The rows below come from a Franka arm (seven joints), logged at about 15 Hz.
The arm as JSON. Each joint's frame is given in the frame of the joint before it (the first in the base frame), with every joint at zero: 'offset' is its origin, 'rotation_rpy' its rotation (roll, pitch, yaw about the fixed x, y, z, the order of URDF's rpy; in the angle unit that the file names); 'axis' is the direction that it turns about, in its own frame. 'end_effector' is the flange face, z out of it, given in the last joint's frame.
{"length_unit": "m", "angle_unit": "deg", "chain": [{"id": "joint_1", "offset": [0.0, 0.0, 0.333], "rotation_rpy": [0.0, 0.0, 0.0], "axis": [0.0, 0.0, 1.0]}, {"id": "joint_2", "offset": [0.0, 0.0, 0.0], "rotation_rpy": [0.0, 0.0, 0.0], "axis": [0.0, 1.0, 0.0]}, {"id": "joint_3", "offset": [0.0, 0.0, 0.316], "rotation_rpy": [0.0, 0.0, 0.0], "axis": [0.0, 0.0, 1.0]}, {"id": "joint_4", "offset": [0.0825, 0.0, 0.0], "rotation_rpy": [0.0, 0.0, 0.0], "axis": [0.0, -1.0, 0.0]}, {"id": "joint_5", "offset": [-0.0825, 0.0, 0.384], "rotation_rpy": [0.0, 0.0, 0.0], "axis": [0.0, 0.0, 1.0]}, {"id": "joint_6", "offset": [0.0, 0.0, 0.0], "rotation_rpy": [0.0, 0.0, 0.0], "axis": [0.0, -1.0, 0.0]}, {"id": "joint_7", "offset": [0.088, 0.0, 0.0], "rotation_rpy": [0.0, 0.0, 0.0], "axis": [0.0, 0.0, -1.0]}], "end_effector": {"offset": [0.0, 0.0, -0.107], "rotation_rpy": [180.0, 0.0, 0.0]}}
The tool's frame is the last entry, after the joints.
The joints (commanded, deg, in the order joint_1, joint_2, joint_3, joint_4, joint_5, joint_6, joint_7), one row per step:
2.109 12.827 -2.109 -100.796 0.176 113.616 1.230
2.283 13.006 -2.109 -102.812 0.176 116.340 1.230
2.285 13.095 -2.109 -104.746 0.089 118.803 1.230
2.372 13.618 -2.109 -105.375 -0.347 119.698 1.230
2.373 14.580 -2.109 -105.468 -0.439 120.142 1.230
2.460 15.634 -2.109 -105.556 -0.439 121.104 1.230
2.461 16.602 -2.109 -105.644 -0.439 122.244 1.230
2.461 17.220 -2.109 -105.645 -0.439 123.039 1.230
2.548 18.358 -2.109 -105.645 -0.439 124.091 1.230
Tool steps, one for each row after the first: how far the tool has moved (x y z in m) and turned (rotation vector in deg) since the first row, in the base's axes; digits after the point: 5 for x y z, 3 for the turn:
-0.00140 0.00178 -0.01434 -0.009 -0.529 0.172
-0.00365 0.00160 -0.02730 -0.091 -0.969 0.213
-0.00371 0.00216 -0.03667 -0.490 -0.712 0.515
-0.00220 0.00214 -0.04715 -0.604 -0.102 0.571
0.00019 0.00316 -0.05782 -0.637 0.077 0.673
0.00267 0.00325 -0.06733 -0.667 -0.007 0.692
0.00451 0.00330 -0.07287 -0.685 -0.184 0.705
0.00699 0.00433 -0.08374 -0.721 -0.099 0.811

